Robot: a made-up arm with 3 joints. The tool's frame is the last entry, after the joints.
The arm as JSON. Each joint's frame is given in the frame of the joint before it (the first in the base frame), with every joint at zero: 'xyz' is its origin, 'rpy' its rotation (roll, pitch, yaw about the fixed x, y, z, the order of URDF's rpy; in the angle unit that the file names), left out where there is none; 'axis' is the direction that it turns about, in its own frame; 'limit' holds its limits. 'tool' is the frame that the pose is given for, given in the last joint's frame.
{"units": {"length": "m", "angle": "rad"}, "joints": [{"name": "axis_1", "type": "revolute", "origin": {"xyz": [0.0, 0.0, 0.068]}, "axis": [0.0, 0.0, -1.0], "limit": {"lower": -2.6, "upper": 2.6}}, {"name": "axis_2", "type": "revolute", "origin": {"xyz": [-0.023, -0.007, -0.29]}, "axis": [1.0, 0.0, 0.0], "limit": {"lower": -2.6, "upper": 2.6}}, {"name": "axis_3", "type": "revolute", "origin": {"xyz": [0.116, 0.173, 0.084]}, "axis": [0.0, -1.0, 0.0], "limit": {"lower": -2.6, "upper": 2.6}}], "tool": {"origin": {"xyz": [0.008, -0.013, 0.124]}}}
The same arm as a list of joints. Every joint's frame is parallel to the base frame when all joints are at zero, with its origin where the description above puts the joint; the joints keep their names.
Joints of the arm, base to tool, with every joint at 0 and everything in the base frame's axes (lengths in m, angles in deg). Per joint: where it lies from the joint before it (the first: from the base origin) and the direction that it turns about. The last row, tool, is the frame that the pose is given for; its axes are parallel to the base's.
axis_1: axis 0 0 -1 offset 0.0000 0.0000 0.0680
axis_2: axis 1 0 0 offset -0.0230 -0.0070 -0.2900
axis_3: axis 0 -1 0 offset 0.1160 0.1730 0.0840
tool: offset 0.0080 -0.0130 0.1240
Joint limits (deg, base to tool): -148.97..148.97 -148.97..148.97 -148.97..148.97

